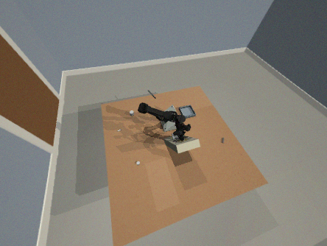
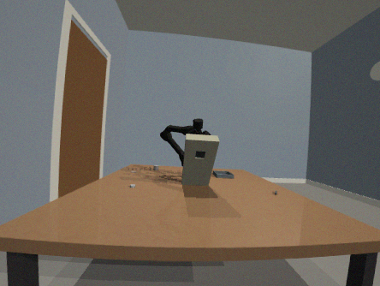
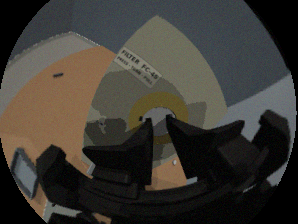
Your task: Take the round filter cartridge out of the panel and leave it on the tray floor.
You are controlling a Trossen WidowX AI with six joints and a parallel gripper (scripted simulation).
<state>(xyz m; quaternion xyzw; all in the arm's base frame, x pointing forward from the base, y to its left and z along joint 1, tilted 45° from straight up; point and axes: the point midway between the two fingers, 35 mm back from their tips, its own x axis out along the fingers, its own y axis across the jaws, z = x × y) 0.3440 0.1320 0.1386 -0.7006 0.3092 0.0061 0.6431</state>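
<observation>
Now: gripper tip 8 cm above the service panel and 4 cm past it. The rest, counted from my gripper tip: round filter cartridge: 1 cm below, 1 cm ahead; then tray: 43 cm behind, 29 cm to the left, 24 cm below.
</observation>
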